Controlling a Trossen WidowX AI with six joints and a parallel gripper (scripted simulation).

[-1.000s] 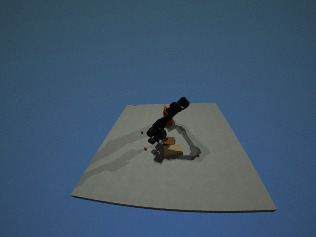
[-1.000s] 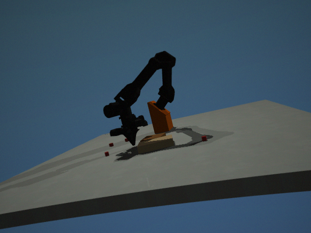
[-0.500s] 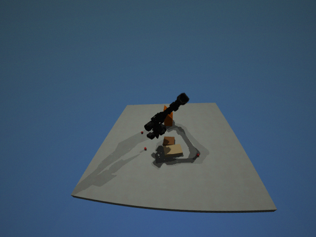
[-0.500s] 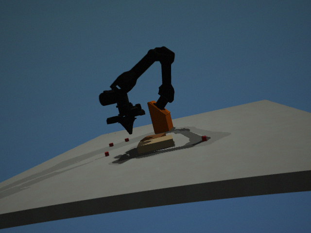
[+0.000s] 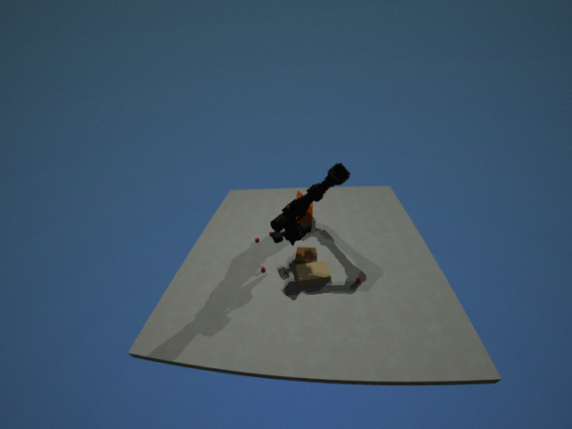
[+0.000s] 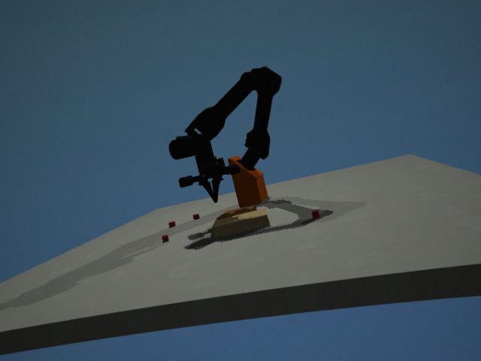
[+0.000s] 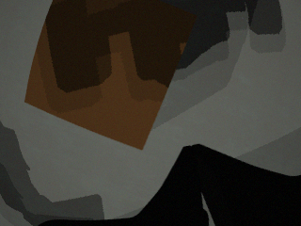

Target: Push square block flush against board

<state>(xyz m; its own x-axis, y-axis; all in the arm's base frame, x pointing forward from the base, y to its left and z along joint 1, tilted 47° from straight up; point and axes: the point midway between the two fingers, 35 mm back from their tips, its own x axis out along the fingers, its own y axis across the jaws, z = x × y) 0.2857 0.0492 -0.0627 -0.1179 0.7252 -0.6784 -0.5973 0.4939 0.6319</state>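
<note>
The brown square block lies 20 mm ahead of my gripper tip, 70 mm to the left of it and 50 mm below it. The rest, counted from my gripper tip: tan board (110 mm ahead, 120 mm to the left, 50 mm below).
</note>
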